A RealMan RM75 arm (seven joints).
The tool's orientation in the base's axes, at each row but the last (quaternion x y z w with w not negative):
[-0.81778 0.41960 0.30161 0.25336]
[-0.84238 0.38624 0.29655 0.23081]
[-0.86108 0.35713 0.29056 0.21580]
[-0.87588 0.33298 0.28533 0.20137]
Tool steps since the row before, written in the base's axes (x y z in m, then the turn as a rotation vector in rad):
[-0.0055 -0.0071 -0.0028 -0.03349 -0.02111 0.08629]
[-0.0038 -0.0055 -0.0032 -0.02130 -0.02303 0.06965]
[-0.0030 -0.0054 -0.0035 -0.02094 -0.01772 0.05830]
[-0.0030 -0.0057 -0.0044 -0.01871 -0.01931 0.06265]
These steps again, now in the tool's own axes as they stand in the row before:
[0.0032 0.0088 -0.0013 -0.06526 0.02515 -0.06420]
[0.0030 0.0068 0.0001 -0.04658 0.01935 -0.05737]
[0.0032 0.0063 0.0005 -0.04155 0.01749 -0.04604]
[0.0036 0.0068 0.0013 -0.04219 0.01633 -0.05101]

